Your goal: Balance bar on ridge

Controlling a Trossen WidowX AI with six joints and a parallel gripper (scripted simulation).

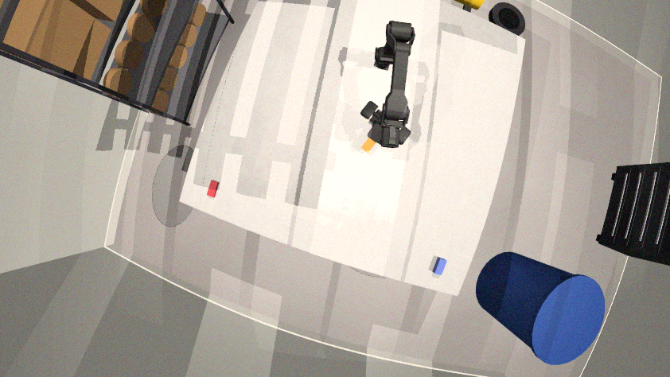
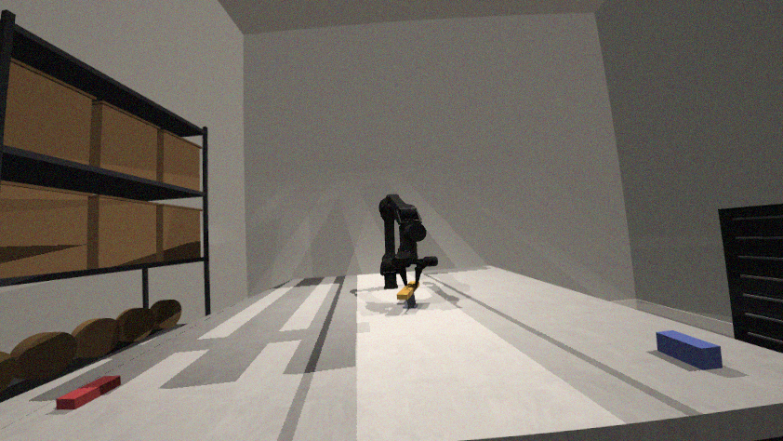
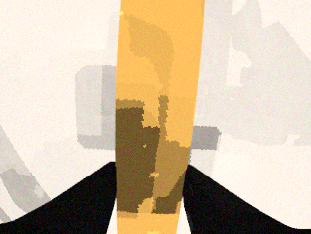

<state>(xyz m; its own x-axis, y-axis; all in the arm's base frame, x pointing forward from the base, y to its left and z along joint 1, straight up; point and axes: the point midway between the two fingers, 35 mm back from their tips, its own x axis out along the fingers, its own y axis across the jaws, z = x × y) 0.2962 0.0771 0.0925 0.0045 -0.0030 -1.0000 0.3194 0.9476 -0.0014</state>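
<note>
Now: gripper tip 3 cm short of the orange-yellow bar and 1 cm to the left of it. From my gripper tip the other things lie so: red block: 44 cm ahead, 58 cm to the right, 5 cm below; blue block: 44 cm ahead, 42 cm to the left, 4 cm below.
</note>
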